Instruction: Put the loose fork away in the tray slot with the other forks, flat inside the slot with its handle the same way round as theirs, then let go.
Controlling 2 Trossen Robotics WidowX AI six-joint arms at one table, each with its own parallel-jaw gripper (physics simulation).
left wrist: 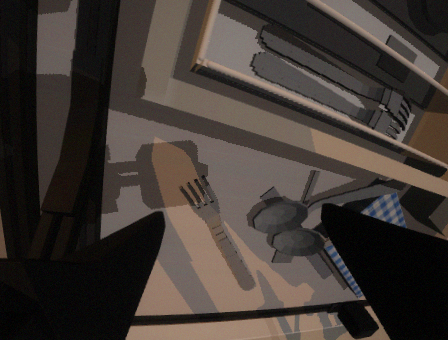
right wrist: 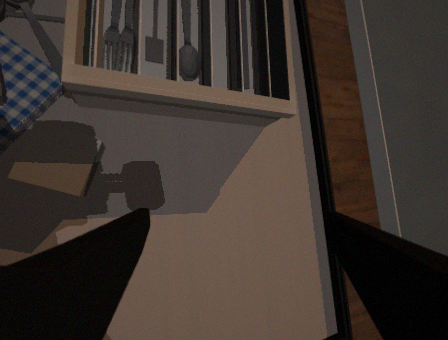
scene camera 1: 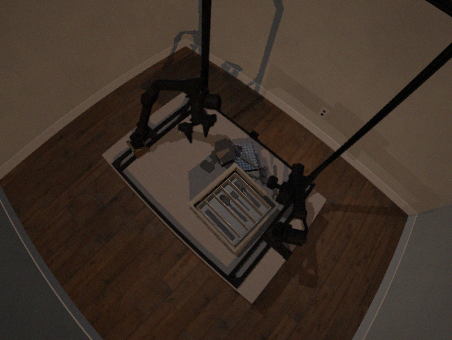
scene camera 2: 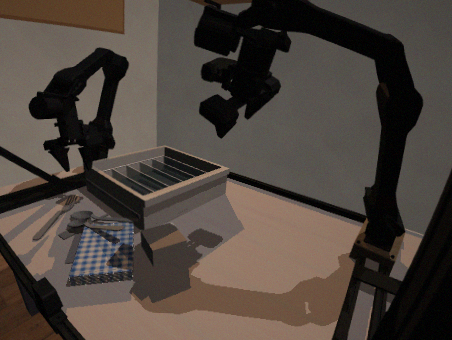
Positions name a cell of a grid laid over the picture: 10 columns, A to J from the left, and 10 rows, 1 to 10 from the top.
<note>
My left gripper (scene camera 2: B6) is open and holds nothing. My right gripper (scene camera 2: F4) is open, with nothing in its grasp. The table carries a small pale block (scene camera 2: D8). I also see a wooden cutlery tray (left wrist: F2).
My left gripper shows as well in the left wrist view (left wrist: F7). My right gripper is seen too in the right wrist view (right wrist: F7).
</note>
